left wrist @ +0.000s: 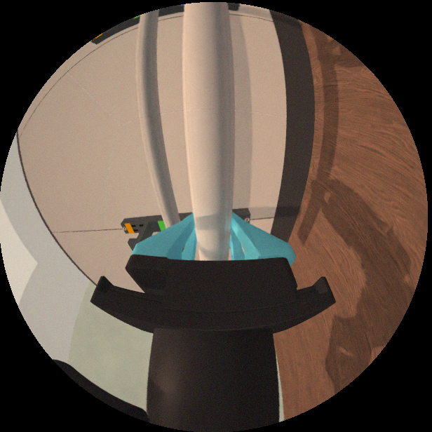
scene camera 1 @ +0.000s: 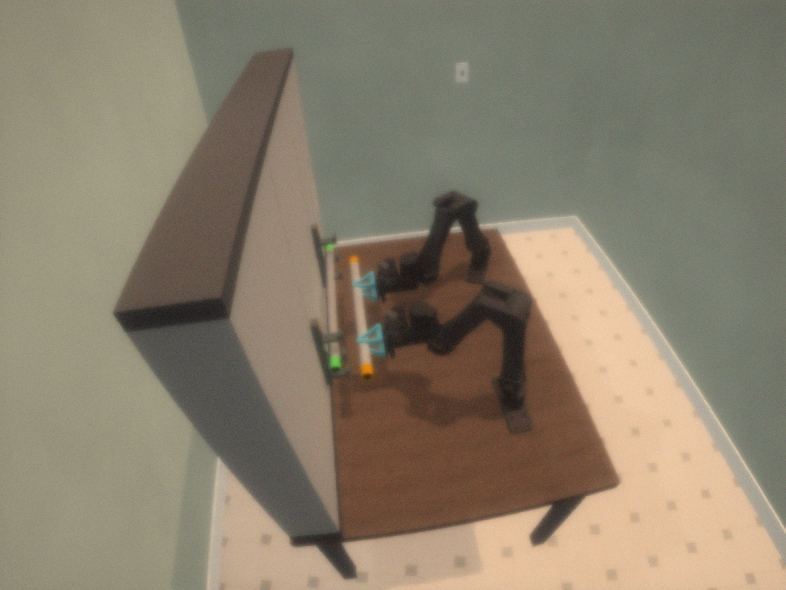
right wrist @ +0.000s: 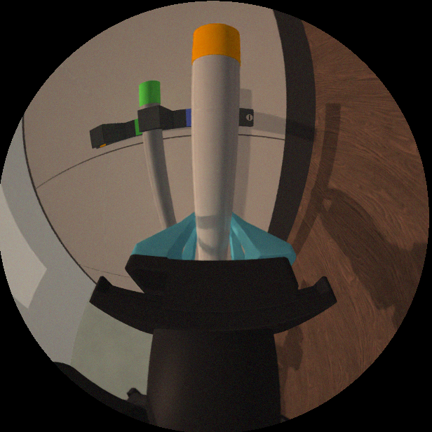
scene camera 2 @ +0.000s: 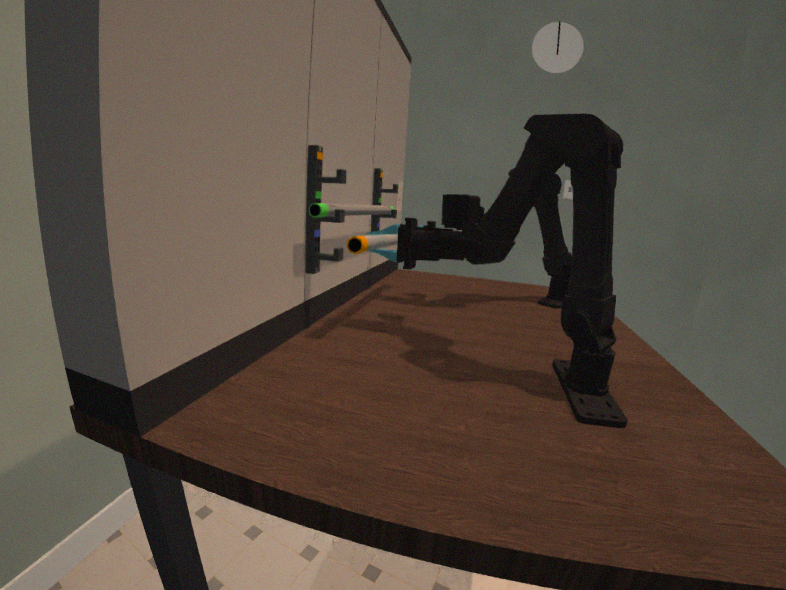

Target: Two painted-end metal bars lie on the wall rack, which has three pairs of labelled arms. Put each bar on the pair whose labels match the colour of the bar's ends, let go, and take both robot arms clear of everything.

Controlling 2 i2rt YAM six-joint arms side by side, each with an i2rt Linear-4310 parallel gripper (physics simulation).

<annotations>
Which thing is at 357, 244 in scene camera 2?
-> An orange-ended bar.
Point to a tall pale panel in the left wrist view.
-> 85, 164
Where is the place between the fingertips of my left gripper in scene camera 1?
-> At 357, 344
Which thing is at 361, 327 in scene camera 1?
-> An orange-ended bar.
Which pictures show my left gripper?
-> The left wrist view, scene camera 1 and scene camera 2 only.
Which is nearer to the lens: the orange-ended bar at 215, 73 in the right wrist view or the green-ended bar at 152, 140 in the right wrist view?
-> The orange-ended bar.
</annotations>
